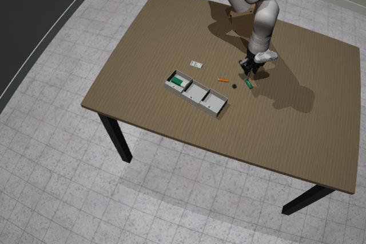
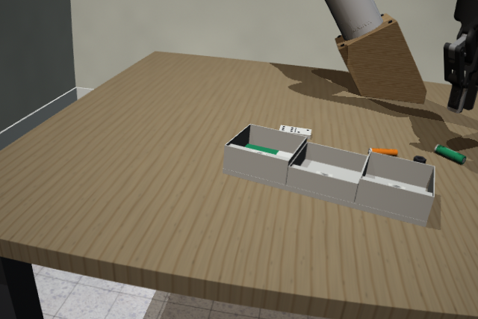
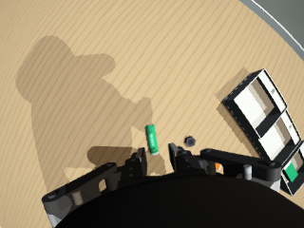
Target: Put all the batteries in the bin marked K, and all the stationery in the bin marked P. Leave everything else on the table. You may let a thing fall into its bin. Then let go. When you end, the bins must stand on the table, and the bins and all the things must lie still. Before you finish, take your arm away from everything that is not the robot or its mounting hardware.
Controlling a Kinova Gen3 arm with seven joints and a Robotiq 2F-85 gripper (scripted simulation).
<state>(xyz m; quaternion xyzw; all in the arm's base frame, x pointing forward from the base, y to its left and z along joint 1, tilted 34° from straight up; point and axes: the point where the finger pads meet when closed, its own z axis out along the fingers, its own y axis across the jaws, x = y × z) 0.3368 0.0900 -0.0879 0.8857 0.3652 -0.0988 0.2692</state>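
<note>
Right now the green battery is 90 mm below my hand. Also, from my hand: three joined grey bins: 190 mm to the right, 130 mm ahead, 80 mm below; then black nut: 90 mm below, 50 mm to the right, 30 mm ahead; then orange battery: 100 mm to the right, 90 mm below, 20 mm ahead.
</note>
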